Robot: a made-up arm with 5 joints. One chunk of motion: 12 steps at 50 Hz.
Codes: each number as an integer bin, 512 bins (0 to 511) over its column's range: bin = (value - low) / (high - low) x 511, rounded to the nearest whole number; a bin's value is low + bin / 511 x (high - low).
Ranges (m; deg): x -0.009..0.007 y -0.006..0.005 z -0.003..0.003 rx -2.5..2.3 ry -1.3..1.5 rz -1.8..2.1
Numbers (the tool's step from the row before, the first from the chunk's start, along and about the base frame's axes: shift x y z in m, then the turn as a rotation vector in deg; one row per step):
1: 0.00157 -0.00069 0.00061 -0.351 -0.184 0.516
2: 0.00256 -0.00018 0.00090 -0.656 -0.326 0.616
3: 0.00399 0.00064 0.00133 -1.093 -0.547 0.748
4: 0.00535 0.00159 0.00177 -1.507 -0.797 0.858
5: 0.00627 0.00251 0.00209 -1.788 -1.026 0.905
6: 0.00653 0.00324 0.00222 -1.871 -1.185 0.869
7: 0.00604 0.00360 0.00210 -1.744 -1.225 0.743
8: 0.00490 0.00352 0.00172 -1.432 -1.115 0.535
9: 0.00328 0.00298 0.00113 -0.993 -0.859 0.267
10: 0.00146 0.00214 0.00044 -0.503 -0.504 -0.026
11: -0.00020 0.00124 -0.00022 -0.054 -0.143 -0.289
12: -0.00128 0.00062 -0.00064 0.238 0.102 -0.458
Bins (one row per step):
1: 338 247 307 229 204 303
2: 369 270 332 196 178 317
3: 415 308 369 150 137 334
4: 458 353 406 106 92 348
5: 488 395 433 76 50 354
6: 496 429 445 67 21 350
7: 480 446 434 80 14 333
8: 444 442 402 114 34 306
9: 392 417 352 160 80 271
10: 334 378 293 213 145 232
11: 281 336 237 260 211 198
12: 247 308 201 291 256 176

